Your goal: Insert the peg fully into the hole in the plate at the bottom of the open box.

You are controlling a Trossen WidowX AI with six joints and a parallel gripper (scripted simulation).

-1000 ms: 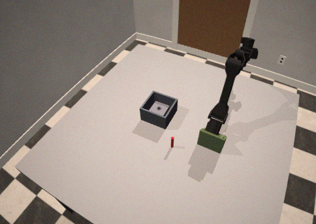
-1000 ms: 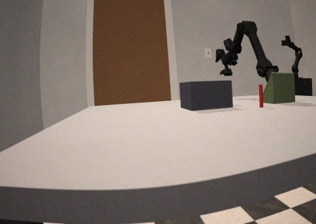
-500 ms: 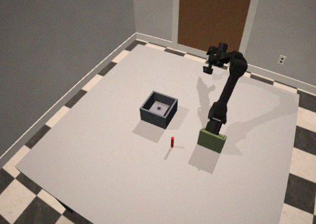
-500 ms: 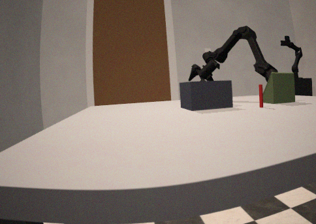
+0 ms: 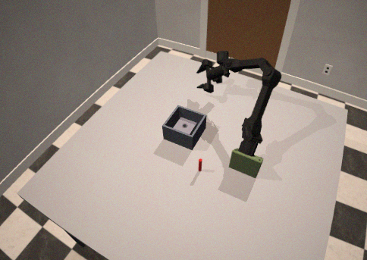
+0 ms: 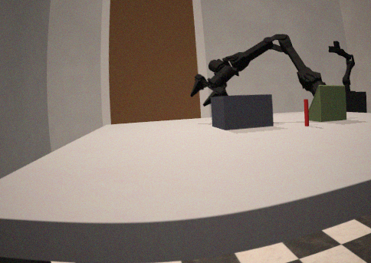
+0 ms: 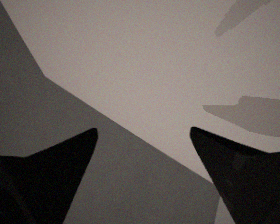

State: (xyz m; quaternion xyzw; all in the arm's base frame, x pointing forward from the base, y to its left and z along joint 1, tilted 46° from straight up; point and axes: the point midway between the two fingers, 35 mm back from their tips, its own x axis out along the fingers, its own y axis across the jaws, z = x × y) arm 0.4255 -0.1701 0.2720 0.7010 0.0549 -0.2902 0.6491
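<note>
Right now my hand is 28 cm past the red peg, 45 cm to the right of it and 7 cm above it. The rest, counted from my hand: box 10 cm behind, 31 cm to the left, 8 cm below.
</note>
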